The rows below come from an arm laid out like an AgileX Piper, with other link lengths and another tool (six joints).
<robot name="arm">
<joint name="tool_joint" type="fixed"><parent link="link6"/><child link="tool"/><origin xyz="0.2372 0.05 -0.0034" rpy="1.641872 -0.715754 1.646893"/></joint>
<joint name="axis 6" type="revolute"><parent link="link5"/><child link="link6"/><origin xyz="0.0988 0 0.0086" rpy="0 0 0"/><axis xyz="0.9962 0 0.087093"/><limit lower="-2.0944" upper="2.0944"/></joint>
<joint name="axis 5" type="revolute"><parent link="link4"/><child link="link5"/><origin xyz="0 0 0" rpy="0 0 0"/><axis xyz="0 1 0"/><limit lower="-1.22" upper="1.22"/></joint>
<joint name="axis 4" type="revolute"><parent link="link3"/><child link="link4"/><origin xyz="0.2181 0 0.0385" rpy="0 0 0"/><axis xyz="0.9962 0 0.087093"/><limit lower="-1.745" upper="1.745"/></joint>
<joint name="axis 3" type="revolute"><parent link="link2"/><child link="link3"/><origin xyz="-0.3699 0 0.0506" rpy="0 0 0"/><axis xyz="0 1 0"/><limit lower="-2.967" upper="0"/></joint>
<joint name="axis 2" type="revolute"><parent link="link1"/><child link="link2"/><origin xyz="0 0 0" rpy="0 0 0"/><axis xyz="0 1 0"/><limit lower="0" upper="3.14"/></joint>
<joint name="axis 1" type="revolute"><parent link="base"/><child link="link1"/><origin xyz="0 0 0.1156" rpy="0 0 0"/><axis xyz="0 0 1"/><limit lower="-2.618" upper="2.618"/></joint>
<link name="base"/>
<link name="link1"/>
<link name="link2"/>
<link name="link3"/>
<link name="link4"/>
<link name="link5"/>
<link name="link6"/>
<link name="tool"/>
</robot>
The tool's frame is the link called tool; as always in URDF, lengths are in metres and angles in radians.
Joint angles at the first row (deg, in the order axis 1, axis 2, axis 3, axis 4, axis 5, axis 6):
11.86, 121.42, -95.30, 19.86, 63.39, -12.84
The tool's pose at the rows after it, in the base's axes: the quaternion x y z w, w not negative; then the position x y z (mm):
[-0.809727 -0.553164 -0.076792 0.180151 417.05 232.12 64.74]
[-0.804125 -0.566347 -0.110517 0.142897 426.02 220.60 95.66]
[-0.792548 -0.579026 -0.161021 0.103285 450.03 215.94 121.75]
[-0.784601 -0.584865 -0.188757 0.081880 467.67 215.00 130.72]
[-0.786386 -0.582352 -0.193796 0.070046 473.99 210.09 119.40]
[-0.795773 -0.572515 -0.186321 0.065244 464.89 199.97 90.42]
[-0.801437 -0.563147 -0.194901 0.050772 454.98 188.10 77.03]
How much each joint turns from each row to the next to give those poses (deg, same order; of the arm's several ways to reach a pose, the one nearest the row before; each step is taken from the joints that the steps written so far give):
0.08, -3.85, 0.00, -1.54, 0.92, -0.09
0.00, -4.51, 0.00, -2.48, -0.90, -0.17
0.00, -3.00, 0.01, -1.25, -4.14, -1.53
0.00, -0.66, 0.16, -0.35, -3.40, -1.24
0.00, -0.04, 3.08, -0.64, -4.13, -0.24
-0.22, -0.71, 8.18, -0.12, -6.84, -0.19
-0.24, -2.57, 8.52, -0.14, -7.50, -0.22

